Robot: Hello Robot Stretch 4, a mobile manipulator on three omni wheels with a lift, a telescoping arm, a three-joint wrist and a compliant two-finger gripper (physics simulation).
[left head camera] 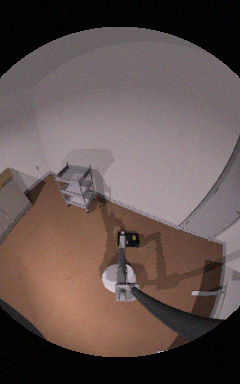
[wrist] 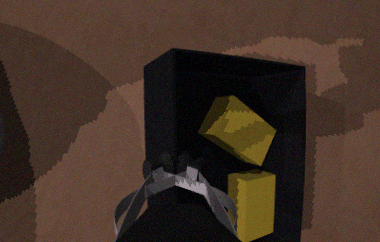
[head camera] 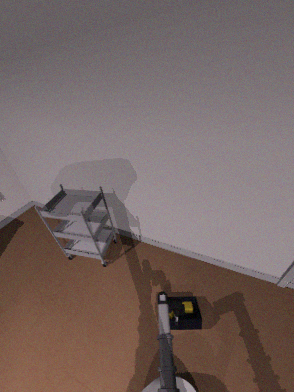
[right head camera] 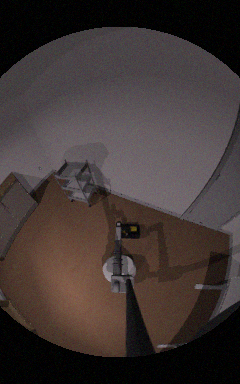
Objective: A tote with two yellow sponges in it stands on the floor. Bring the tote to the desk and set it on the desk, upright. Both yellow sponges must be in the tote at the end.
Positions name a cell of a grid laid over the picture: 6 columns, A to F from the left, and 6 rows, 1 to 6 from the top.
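The gripper (wrist: C5) shares the scene with a black tote (wrist: C3).
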